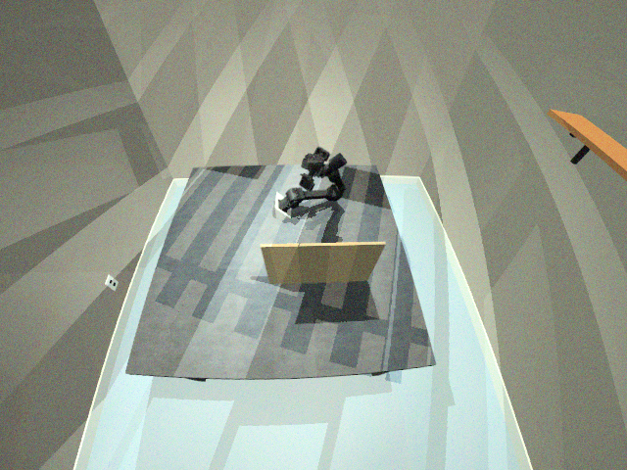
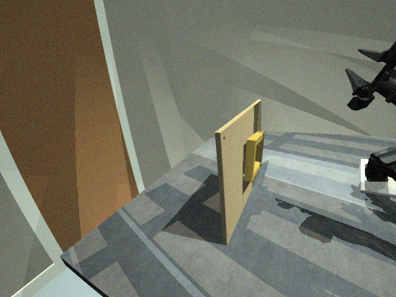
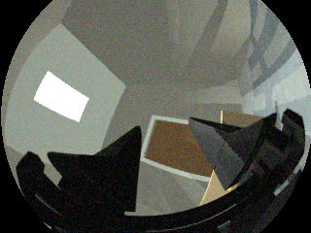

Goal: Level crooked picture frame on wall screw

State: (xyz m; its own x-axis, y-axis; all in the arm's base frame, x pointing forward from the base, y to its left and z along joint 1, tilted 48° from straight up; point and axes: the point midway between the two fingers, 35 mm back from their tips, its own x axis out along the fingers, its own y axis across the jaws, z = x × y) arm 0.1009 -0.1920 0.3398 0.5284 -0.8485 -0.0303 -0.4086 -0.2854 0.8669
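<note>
Right now my gripper tip is 27 cm above the yellow picture frame, 26 cm short of it and 4 cm to the right of it. From my gripper tip the other things lie so: wooden wall board (28 cm below, 27 cm ahead, 5 cm to the left).
</note>
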